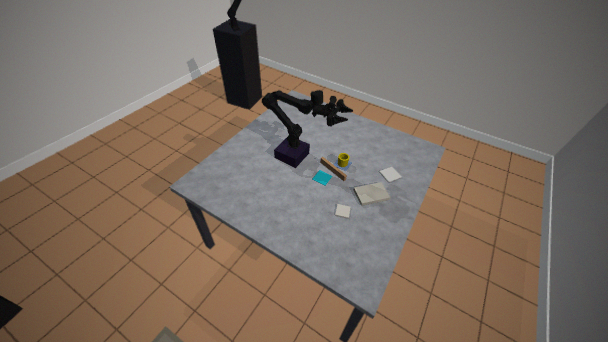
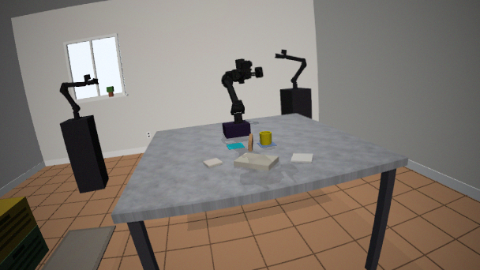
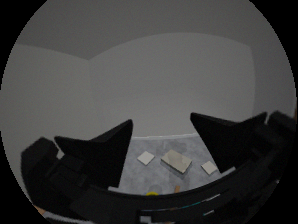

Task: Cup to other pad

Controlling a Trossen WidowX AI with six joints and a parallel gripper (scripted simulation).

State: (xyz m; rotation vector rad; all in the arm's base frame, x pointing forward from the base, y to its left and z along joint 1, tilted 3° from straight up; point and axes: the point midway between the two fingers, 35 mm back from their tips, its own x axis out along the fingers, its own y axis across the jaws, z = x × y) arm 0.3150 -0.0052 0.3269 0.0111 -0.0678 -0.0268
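Right now my gripper tip is 390 mm above the yellow cup and 50 mm to the right of it. Also, from my gripper tip: wooden bar: 420 mm below, 40 mm behind, 30 mm to the right; blue pad: 440 mm below, 60 mm to the left; cyan pad: 440 mm below, 110 mm to the right, 80 mm behind.
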